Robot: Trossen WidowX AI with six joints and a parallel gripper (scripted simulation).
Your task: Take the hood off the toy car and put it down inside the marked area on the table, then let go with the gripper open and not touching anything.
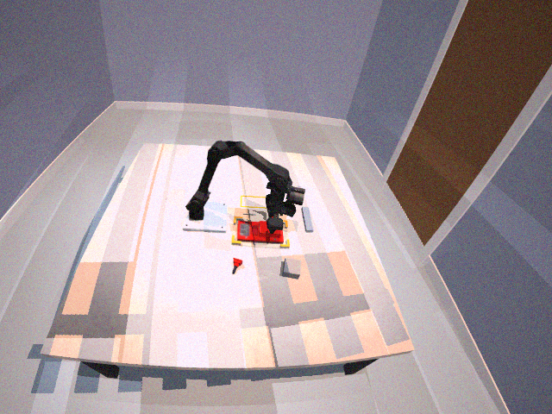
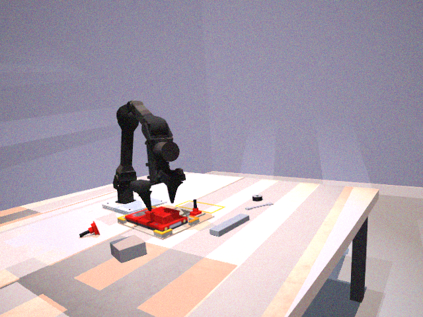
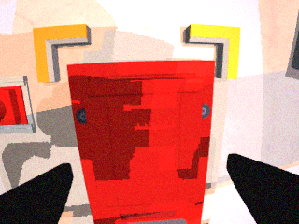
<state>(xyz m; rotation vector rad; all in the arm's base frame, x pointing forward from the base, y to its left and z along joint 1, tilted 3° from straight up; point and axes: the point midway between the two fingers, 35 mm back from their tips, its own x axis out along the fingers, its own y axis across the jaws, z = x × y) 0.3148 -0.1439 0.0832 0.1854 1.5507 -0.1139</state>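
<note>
Now: the red hood 20 mm below my gripper tip. The rest, counted from my gripper tip: black wheel: 190 mm ahead, 360 mm to the left, 60 mm below.
</note>
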